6 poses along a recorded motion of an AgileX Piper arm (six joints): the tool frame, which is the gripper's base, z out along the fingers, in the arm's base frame.
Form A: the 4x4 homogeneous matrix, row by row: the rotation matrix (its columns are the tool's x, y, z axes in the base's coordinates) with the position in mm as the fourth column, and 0 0 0 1 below. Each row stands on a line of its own.
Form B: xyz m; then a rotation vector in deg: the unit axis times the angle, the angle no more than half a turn. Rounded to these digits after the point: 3 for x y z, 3 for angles. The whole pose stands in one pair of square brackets.
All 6 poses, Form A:
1:
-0.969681 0.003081 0.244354 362
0.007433 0.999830 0.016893 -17
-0.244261 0.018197 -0.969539 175
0 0 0 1
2:
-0.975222 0.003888 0.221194 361
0.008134 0.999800 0.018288 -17
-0.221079 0.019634 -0.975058 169
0 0 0 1
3:
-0.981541 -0.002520 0.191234 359
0.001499 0.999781 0.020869 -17
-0.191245 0.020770 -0.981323 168
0 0 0 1
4:
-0.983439 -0.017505 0.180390 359
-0.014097 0.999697 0.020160 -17
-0.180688 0.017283 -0.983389 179
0 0 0 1
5:
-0.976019 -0.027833 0.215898 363
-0.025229 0.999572 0.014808 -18
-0.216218 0.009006 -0.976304 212
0 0 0 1
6:
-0.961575 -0.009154 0.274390 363
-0.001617 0.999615 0.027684 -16
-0.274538 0.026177 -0.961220 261
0 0 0 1
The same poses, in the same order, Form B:
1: [0.362 -0.017 0.175 0.443 165.851 1.477]
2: [0.361 -0.017 0.169 0.509 167.215 1.605]
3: [0.359 -0.017 0.168 -0.044 168.965 1.775]
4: [0.359 -0.017 0.179 -1.351 169.585 1.601]
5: [0.363 -0.018 0.212 -2.249 167.503 1.009]
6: [0.363 -0.016 0.261 -0.450 164.052 2.253]
